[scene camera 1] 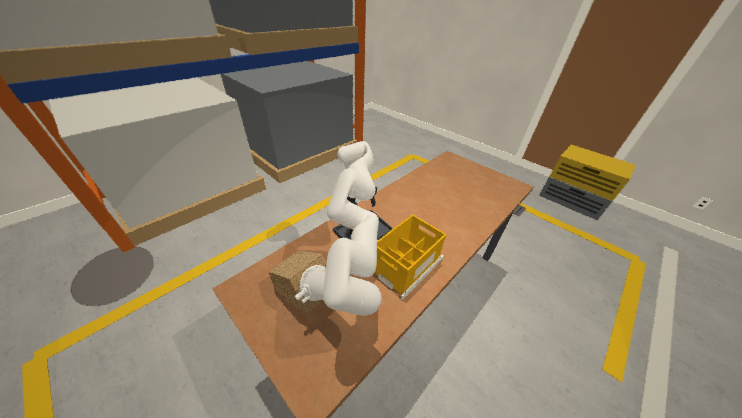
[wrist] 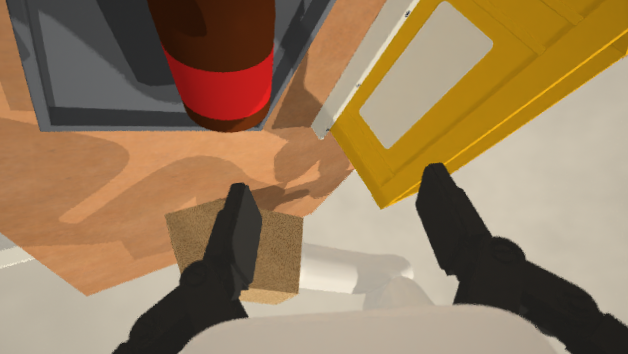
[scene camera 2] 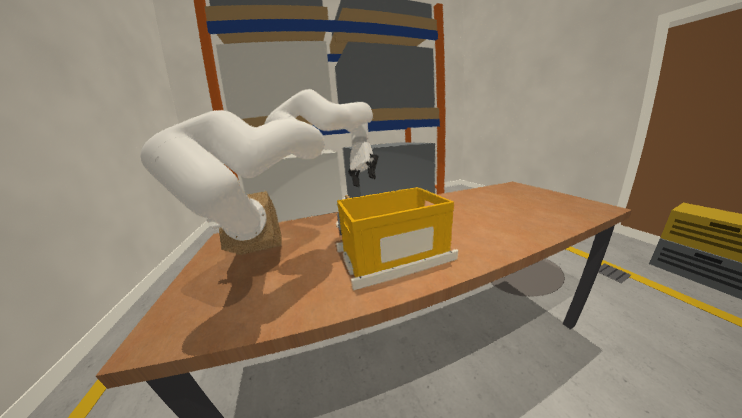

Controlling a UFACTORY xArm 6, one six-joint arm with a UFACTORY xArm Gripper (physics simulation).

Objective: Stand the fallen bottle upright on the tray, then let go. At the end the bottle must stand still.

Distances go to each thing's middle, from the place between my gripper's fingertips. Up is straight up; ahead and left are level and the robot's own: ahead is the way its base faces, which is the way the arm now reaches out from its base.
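The yellow crate [scene camera 2: 381, 231] is 280 mm to the right of my hand, 20 mm behind it and 90 mm below it, and going by their middles, it's the farthest from my hand of the things named here. There's also the dark grey tray [wrist: 84, 72], 160 mm below my hand, 10 mm ahead of it and 10 mm to the left of it. And the bottle [wrist: 222, 65], that's 130 mm below my hand and 10 mm to the left of it.
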